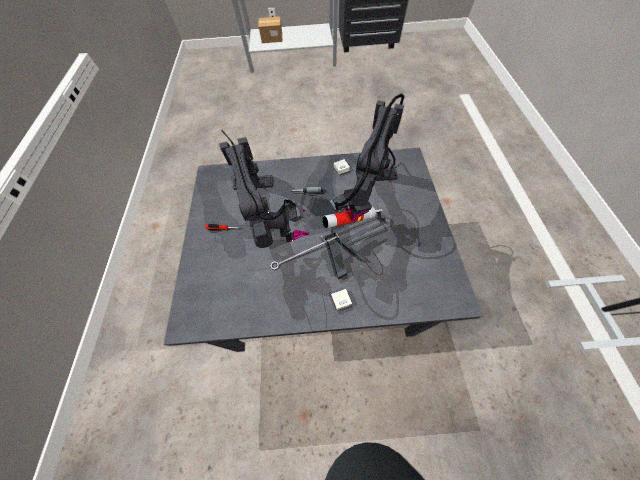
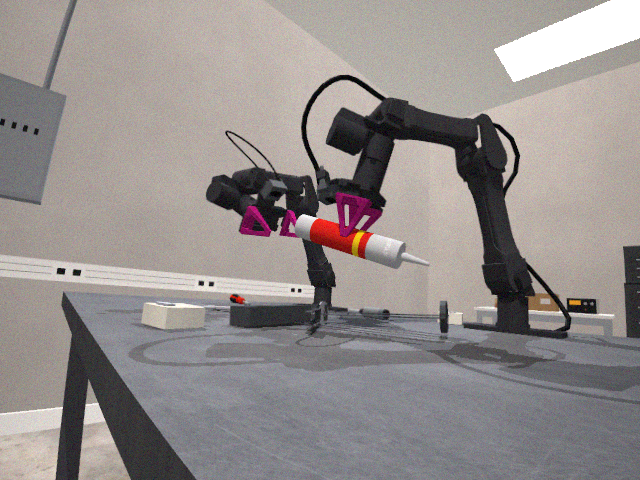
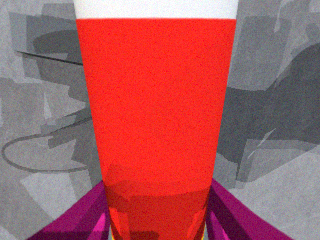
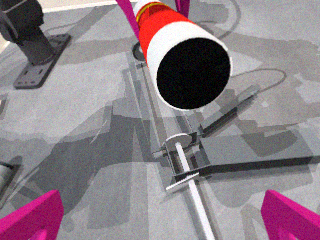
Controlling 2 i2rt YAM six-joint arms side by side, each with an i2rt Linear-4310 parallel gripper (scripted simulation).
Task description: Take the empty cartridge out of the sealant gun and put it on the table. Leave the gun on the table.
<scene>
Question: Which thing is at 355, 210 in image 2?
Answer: My left gripper.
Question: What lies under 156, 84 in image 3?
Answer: A cartridge.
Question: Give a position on a sealant gun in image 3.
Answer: At 40, 37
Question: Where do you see a sealant gun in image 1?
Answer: At 336, 254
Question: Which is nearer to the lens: the cartridge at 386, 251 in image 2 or the white box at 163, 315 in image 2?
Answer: The white box.
</scene>
